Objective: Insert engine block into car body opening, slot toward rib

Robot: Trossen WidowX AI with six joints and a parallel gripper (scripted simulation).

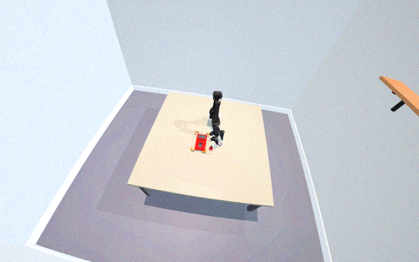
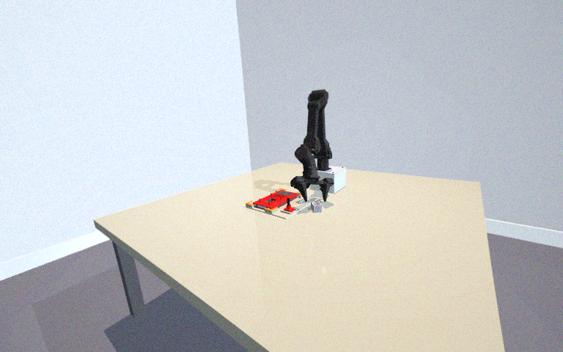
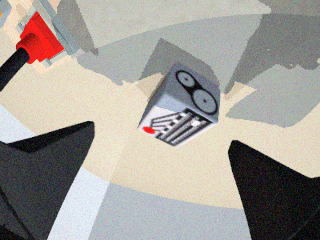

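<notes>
Now: gripper tip 30 mm above the engine block and 10 mm past it.
</notes>
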